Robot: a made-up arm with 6 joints.
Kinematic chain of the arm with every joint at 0, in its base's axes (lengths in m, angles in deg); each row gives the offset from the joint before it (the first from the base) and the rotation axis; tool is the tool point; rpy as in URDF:
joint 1: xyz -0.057 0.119 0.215 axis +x
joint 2: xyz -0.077 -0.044 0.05 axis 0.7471 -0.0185 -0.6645
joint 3: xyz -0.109 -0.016 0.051 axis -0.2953 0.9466 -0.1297
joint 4: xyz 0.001 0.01 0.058 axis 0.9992 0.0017 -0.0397
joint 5: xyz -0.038 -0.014 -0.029 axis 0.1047 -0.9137 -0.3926
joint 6: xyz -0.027 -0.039 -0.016 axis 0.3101 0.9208 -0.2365
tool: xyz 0 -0.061 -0.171 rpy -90 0 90
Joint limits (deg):
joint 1: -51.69..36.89
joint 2: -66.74..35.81
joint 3: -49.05..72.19
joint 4: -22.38..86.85
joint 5: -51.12..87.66
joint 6: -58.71..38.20
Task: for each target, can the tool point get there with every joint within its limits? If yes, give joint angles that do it. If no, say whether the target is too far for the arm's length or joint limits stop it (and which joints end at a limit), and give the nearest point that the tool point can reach.
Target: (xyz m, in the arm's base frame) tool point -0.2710 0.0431 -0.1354
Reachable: no: joint limits stop it (at a limit: joint 1, joint 3) | nearest point -0.2783 0.0194 0.0251 | short by 0.162 m
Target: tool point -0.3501 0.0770 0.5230
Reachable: yes | joints -39.00 -41.77 47.97 3.92 -25.56 2.79
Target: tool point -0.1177 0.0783 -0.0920
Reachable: no: joint limits stop it (at a limit: joint 1, joint 3) | nearest point -0.1884 0.0371 0.0516 | short by 0.165 m
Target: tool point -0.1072 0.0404 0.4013
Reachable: yes | joints -42.65 -52.93 4.75 11.48 6.22 -44.43
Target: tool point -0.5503 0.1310 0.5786
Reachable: no: too far | nearest point -0.4419 0.1284 0.5012 | short by 0.133 m
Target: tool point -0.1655 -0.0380 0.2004
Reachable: yes | joints 8.43 6.83 -5.69 19.93 34.08 -46.63
